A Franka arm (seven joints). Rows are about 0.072 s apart.
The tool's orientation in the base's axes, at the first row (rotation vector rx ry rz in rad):
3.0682 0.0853 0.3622
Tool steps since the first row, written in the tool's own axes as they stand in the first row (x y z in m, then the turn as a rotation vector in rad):
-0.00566 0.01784 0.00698 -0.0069 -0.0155 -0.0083
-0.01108 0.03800 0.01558 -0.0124 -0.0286 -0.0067
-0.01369 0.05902 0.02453 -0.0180 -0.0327 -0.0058
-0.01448 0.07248 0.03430 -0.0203 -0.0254 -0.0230
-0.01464 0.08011 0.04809 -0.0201 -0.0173 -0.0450
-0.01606 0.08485 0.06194 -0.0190 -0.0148 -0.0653
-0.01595 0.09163 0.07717 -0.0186 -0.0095 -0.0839
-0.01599 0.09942 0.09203 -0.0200 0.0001 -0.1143
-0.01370 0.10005 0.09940 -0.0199 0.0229 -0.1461
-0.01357 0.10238 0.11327 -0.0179 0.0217 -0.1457
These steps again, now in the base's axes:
-0.00299 -0.01844 -0.00707 -0.0094 0.0154 0.0056
-0.00526 -0.03925 -0.01553 -0.0150 0.0281 0.0020
-0.00468 -0.06077 -0.02363 -0.0204 0.0318 -0.0004
-0.00250 -0.07467 -0.03253 -0.0263 0.0251 0.0162
0.00094 -0.08289 -0.04553 -0.0309 0.0180 0.0381
0.00304 -0.08831 -0.05904 -0.0344 0.0165 0.0582
0.00704 -0.09574 -0.07342 -0.0382 0.0120 0.0766
0.01085 -0.10417 -0.08741 -0.0462 0.0037 0.1064
0.01483 -0.10498 -0.09401 -0.0524 -0.0176 0.1386
0.01832 -0.10791 -0.10732 -0.0504 -0.0163 0.1386

